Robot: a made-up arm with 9 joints. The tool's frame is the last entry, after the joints. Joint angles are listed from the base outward.
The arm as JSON. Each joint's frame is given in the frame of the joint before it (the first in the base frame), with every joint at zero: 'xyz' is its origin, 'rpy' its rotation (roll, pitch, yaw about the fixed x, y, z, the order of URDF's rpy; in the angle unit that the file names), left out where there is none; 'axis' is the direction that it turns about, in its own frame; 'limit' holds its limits. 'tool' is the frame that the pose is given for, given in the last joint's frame.
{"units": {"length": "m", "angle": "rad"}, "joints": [
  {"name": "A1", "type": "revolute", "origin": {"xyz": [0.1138, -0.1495, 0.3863]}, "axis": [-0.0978, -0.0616, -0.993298], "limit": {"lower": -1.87, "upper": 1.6}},
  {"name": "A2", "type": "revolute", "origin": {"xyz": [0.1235, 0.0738, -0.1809]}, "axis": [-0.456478, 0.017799, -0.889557], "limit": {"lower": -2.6, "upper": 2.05}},
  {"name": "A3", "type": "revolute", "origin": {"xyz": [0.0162, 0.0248, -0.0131]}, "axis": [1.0, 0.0, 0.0], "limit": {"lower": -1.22, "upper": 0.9}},
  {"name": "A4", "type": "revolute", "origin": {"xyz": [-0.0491, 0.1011, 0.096]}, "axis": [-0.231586, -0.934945, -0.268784], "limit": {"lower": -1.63, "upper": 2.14}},
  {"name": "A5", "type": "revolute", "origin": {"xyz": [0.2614, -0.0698, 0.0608]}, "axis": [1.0, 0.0, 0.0], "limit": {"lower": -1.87, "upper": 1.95}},
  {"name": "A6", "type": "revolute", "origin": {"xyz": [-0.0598, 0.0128, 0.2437]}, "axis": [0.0, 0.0, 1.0], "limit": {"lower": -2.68, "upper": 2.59}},
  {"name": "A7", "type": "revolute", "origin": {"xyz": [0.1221, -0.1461, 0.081]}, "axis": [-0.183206, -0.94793, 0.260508], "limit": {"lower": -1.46, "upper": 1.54}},
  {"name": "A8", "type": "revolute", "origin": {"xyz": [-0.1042, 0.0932, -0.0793]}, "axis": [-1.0, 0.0, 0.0], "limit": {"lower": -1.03, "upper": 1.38}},
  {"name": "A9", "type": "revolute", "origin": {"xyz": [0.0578, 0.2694, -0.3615]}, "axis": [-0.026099, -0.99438, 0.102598], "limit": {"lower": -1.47, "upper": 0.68}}
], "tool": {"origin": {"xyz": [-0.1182, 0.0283, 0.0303], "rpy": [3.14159, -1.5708, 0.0]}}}
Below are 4 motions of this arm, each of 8 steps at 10 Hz.
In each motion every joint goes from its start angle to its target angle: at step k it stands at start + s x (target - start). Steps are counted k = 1, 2, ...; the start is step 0. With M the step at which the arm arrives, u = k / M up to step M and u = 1 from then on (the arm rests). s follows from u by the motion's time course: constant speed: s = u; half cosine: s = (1 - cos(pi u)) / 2; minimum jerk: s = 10 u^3 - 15 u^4 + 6 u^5.
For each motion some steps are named. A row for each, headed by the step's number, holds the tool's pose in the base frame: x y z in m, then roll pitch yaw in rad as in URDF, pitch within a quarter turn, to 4 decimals.
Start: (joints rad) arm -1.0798 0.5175 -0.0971 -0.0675 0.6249 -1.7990 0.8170 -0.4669 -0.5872
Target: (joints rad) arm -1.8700 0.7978 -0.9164 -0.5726 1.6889 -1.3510 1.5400 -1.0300 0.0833
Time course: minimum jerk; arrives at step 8
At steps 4, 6, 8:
4: 0.2752 0.3494 0.1257 -1.0157 -1.3001 -2.3333
6: 0.1458 0.3556 0.0607 -0.6314 -0.9168 -2.3775
8: 0.1207 0.3482 0.0527 -0.5930 -0.7873 -2.3471

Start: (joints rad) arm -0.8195 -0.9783 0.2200 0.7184 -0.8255 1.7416 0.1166 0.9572 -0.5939
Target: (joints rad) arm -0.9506 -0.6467 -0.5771 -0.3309 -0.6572 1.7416 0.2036 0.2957 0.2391
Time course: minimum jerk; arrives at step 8
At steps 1, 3, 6, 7, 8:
1: 0.2917 0.2164 0.3682 1.5644 0.0088 -2.5054
3: 0.2167 0.2117 0.3065 1.8964 -0.1807 -2.1869
6: 0.1560 0.0780 0.1580 2.7799 -1.1738 -2.4309
7: 0.1541 0.0474 0.1511 -3.0743 -1.2787 -2.8635
8: 0.1536 0.0416 0.1504 -2.9673 -1.2899 -2.9734

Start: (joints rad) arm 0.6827 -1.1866 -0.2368 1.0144 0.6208 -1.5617 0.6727 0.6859 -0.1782
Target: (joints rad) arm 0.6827 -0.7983 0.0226 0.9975 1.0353 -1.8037 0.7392 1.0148 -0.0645
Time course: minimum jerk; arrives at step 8
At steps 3, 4, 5, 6, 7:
3: 0.4372 -0.2443 0.2231 -2.1747 -1.2277 -2.4294
4: 0.4136 -0.2197 0.1730 -2.6171 -1.2599 -2.0089
5: 0.3840 -0.1887 0.1312 -3.0381 -1.2269 -1.5987
6: 0.3587 -0.1613 0.1058 3.0163 -1.1698 -1.3701
7: 0.3451 -0.1463 0.0950 2.9308 -1.1348 -1.2819

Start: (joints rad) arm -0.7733 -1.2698 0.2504 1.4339 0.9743 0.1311 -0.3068 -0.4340 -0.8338
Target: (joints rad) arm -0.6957 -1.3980 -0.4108 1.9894 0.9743 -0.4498 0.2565 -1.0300 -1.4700
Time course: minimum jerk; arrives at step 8
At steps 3, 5, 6, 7, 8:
3: 0.2738 -0.6111 0.4575 -0.1573 -0.3618 0.0973
5: 0.1956 -0.7173 0.3470 0.3029 -0.5465 -0.1894
6: 0.1680 -0.7416 0.2770 0.5320 -0.5907 -0.3639
7: 0.1557 -0.7489 0.2367 0.6576 -0.6002 -0.4648
8: 0.1536 -0.7499 0.2290 0.6811 -0.6008 -0.4839

